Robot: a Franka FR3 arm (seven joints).
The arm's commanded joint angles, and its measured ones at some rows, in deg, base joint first. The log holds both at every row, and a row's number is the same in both.
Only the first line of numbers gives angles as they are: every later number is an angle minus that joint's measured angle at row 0.
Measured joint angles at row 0:
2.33, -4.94, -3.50, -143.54, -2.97, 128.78, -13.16
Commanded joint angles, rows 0 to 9:
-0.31, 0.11, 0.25, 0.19, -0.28, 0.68, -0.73
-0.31, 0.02, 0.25, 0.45, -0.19, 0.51, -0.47
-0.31, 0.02, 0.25, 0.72, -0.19, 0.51, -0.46
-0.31, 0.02, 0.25, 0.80, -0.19, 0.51, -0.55
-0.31, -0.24, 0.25, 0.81, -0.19, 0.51, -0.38
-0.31, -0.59, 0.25, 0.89, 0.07, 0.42, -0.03
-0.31, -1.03, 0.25, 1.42, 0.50, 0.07, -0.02
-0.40, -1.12, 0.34, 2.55, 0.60, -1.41, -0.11
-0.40, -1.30, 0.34, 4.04, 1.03, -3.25, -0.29
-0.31, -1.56, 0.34, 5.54, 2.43, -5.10, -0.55
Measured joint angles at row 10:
-0.04, -0.73, 0.00, 1.87, 0.02, -0.68, 0.23
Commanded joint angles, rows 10 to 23:
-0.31, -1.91, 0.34, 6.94, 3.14, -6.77, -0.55
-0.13, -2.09, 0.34, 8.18, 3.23, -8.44, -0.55
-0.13, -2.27, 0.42, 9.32, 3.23, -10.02, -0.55
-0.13, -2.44, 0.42, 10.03, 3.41, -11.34, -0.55
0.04, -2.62, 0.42, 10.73, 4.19, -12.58, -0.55
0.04, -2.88, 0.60, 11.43, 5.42, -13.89, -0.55
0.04, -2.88, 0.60, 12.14, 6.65, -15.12, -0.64
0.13, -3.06, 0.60, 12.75, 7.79, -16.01, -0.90
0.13, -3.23, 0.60, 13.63, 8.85, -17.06, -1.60
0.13, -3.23, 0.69, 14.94, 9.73, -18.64, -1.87
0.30, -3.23, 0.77, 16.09, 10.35, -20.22, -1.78
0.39, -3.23, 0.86, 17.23, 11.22, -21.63, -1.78
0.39, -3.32, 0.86, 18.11, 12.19, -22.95, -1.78
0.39, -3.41, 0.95, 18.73, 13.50, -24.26, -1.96
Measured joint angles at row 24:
0.29, -2.89, 0.73, 15.88, 9.95, -19.69, -0.80
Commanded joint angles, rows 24 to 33:
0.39, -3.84, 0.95, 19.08, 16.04, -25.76, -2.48
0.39, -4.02, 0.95, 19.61, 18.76, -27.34, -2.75
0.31, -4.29, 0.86, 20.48, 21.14, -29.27, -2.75
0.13, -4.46, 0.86, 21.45, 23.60, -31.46, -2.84
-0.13, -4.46, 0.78, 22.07, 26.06, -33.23, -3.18
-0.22, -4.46, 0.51, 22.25, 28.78, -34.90, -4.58
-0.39, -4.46, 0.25, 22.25, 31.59, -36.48, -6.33
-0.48, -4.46, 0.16, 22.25, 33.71, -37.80, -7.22
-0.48, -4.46, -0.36, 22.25, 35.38, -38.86, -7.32
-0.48, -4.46, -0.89, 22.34, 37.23, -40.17, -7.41
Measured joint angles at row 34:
0.19, -4.37, 0.12, 21.82, 32.48, -36.50, -5.40
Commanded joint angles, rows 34 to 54:
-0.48, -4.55, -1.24, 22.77, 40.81, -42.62, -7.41
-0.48, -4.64, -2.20, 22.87, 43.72, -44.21, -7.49
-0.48, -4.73, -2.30, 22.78, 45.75, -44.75, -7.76
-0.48, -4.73, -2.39, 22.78, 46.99, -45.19, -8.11
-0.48, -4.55, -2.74, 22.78, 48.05, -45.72, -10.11
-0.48, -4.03, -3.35, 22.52, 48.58, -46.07, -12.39
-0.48, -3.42, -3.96, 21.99, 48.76, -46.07, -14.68
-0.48, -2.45, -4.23, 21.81, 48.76, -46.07, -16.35
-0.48, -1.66, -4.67, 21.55, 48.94, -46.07, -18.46
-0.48, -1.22, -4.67, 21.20, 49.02, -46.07, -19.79
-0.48, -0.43, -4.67, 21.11, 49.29, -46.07, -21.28
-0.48, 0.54, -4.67, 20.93, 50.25, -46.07, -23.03
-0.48, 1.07, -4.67, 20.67, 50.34, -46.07, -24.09
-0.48, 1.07, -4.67, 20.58, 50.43, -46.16, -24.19
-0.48, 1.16, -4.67, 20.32, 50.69, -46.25, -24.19
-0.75, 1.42, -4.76, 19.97, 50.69, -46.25, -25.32
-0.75, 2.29, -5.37, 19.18, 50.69, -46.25, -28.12
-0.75, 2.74, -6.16, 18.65, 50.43, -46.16, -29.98
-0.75, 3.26, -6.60, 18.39, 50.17, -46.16, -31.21
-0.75, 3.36, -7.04, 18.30, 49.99, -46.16, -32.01
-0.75, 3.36, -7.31, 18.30, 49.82, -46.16, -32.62
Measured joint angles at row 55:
-0.42, 2.83, -6.43, 19.14, 49.05, -45.29, -29.28
